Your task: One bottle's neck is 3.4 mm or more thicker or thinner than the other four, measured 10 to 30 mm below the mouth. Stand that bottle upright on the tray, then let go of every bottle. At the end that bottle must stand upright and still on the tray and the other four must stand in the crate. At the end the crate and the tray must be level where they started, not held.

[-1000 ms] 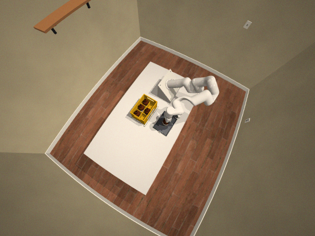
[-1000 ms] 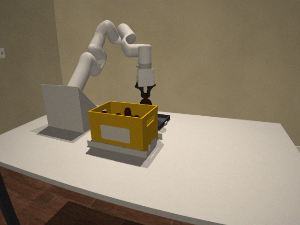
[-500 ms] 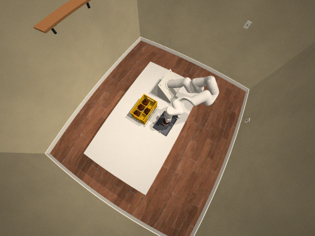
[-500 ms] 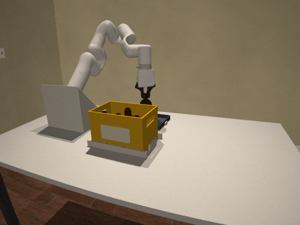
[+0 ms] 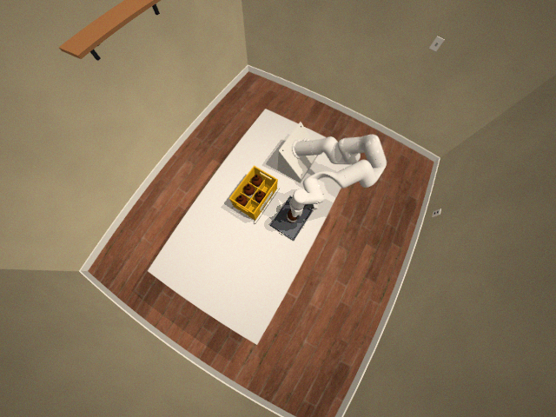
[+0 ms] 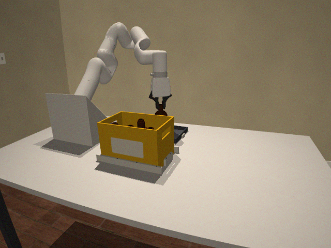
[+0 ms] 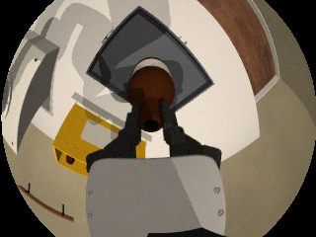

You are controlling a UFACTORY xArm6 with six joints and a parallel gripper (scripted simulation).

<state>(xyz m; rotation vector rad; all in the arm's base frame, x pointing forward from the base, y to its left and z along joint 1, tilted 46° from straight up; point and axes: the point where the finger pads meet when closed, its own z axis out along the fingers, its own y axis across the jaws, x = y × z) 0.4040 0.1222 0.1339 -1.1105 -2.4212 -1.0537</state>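
Right now my hand is 15 cm above the dark grey tray. Also, from my hand: yellow crate: 29 cm to the right, 8 cm below; glass bottle: 8 cm ahead, 34 cm to the right, 8 cm below.
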